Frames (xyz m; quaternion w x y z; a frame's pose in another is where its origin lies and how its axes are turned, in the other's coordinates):
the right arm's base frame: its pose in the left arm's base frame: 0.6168 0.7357 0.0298 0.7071 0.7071 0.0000 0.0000
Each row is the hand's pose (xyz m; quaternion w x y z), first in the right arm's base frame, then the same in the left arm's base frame.
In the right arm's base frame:
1: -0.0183 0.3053 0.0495 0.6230 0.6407 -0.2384 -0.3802
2: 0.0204 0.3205 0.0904 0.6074 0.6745 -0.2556 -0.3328
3: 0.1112 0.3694 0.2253 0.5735 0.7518 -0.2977 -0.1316
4: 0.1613 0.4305 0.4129 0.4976 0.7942 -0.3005 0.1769
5: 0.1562 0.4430 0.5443 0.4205 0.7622 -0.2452 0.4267
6: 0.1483 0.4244 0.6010 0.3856 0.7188 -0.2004 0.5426
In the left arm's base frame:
1: 0.5985 0.6862 0.3351 0.0125 -0.8936 -0.1003 0.4374
2: 0.6372 0.6453 0.3503 0.0474 -0.9065 -0.0546 0.4161
3: 0.7280 0.5104 0.3992 0.1261 -0.9371 0.1174 0.3036
4: 0.7781 0.3228 0.4603 0.2097 -0.9135 0.3376 0.0874
5: 0.7730 0.1914 0.4728 0.2416 -0.8363 0.4751 -0.1283
6: 0.7651 0.1347 0.4542 0.2356 -0.7810 0.5254 -0.2420

